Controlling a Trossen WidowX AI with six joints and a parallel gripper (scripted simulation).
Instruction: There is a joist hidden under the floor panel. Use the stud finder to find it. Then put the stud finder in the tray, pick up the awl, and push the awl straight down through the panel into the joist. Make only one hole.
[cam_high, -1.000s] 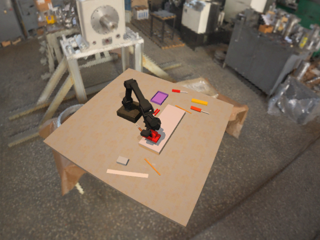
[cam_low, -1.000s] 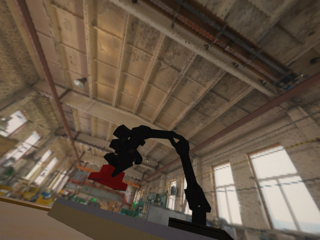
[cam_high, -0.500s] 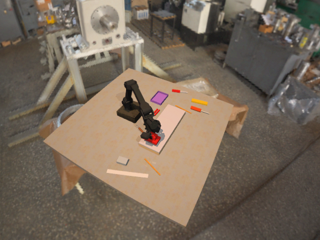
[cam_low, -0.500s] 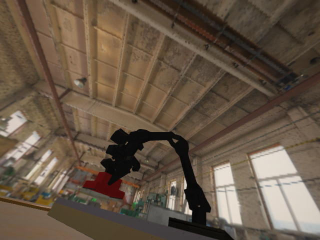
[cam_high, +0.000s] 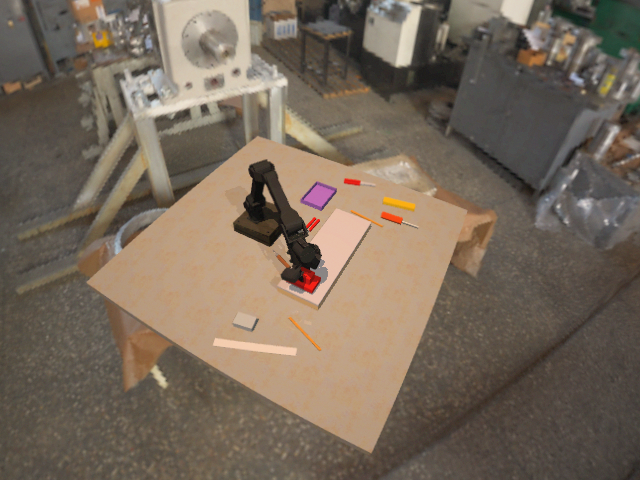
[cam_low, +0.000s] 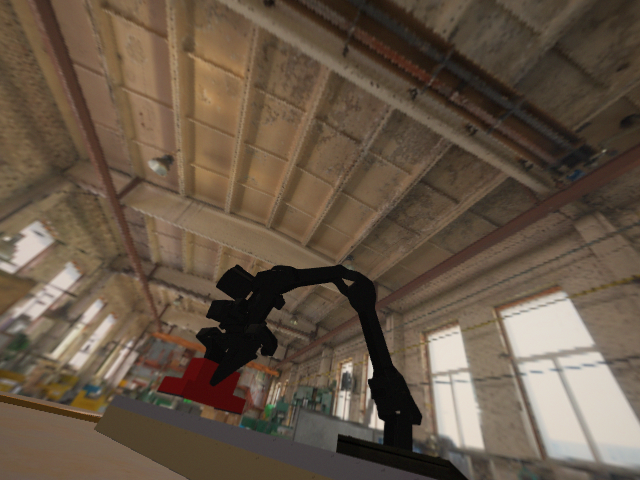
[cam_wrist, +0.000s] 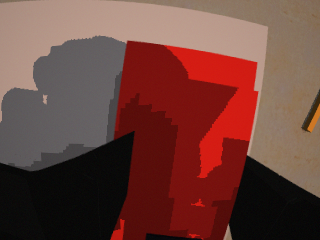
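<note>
Right now the indicator window is 4 cm behind my gripper tip, 3 cm above it and 1 cm to the right of it. The rest, counted from my gripper tip: awl: 19 cm behind, 7 cm below, 6 cm to the left; grey block: 26 cm to the right, 8 cm behind, 7 cm below; stud finder: 2 cm behind, 2 cm above.
</note>
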